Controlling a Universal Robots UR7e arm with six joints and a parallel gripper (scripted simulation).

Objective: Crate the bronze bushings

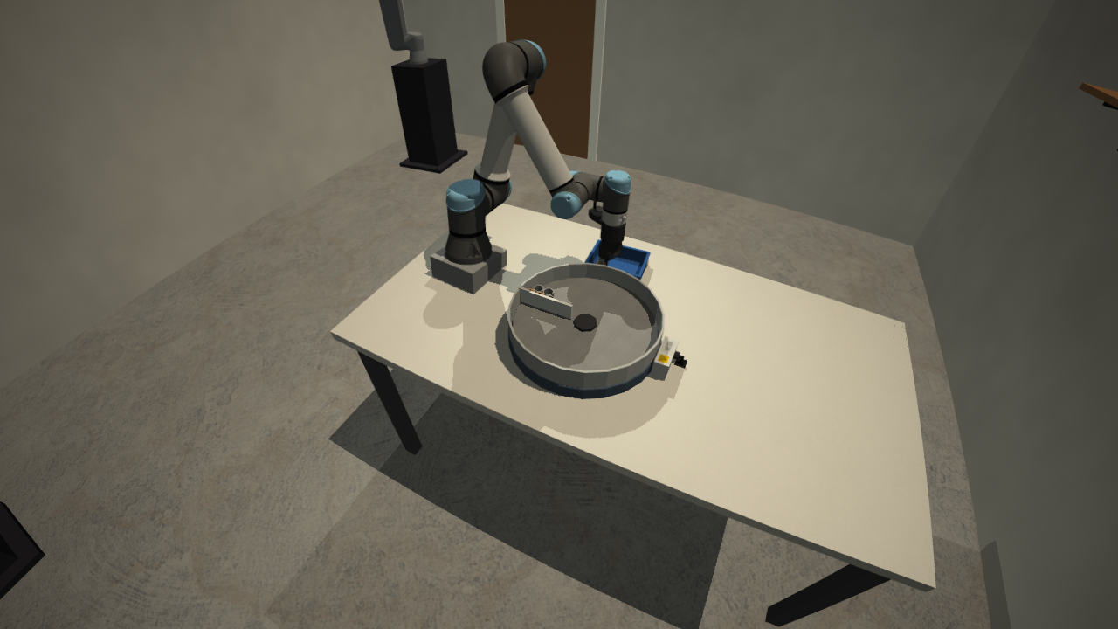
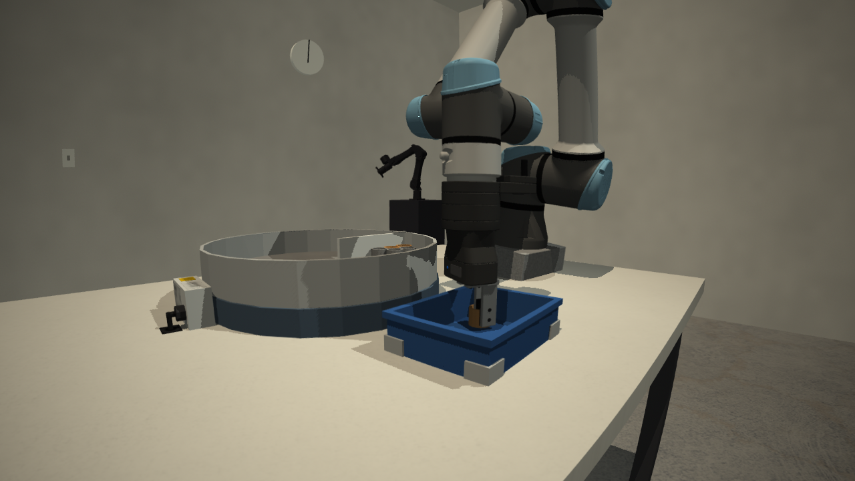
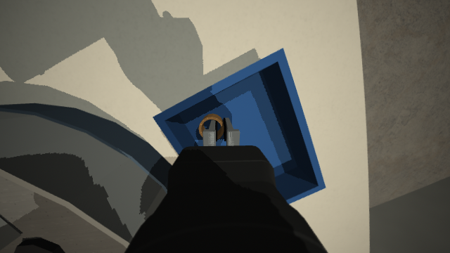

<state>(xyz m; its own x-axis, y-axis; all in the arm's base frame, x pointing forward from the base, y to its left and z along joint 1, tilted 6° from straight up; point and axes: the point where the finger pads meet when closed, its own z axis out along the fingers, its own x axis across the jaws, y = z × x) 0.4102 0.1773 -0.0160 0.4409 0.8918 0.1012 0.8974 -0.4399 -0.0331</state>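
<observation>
Now: the blue crate 40 mm ahead of my hand and 20 mm to the left of it. Also, from my hand: turning table (320 mm to the right, 70 mm ahead, 20 mm above).
</observation>
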